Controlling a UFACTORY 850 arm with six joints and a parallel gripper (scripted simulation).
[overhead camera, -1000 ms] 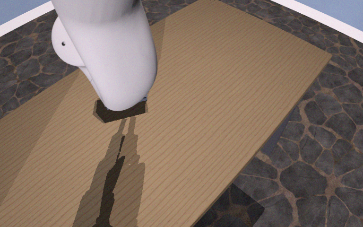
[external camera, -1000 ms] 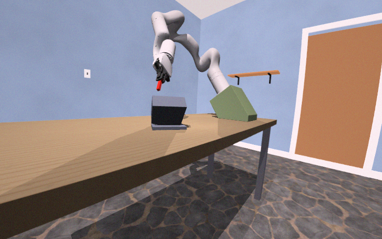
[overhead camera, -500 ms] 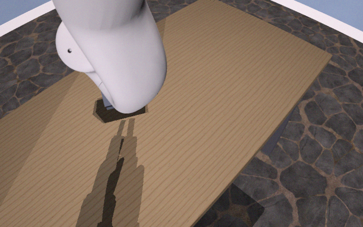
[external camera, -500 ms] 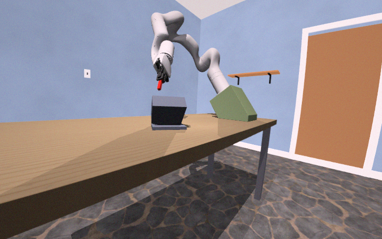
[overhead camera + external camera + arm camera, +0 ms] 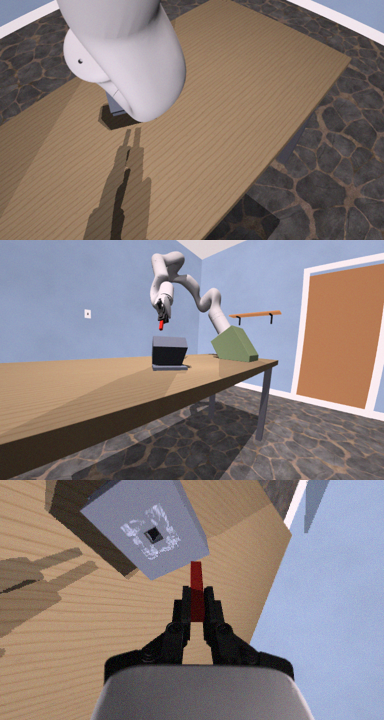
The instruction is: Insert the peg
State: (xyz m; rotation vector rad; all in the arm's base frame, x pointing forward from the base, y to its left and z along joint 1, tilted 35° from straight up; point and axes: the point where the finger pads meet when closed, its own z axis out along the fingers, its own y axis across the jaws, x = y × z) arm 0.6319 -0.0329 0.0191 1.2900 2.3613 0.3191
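My hand is 21 cm above the thin grey plate, 9 cm to the right of it and 4 cm short of it. The rest, counted from my hand: red peg (3 cm below, 2 cm to the left, 2 cm ahead).
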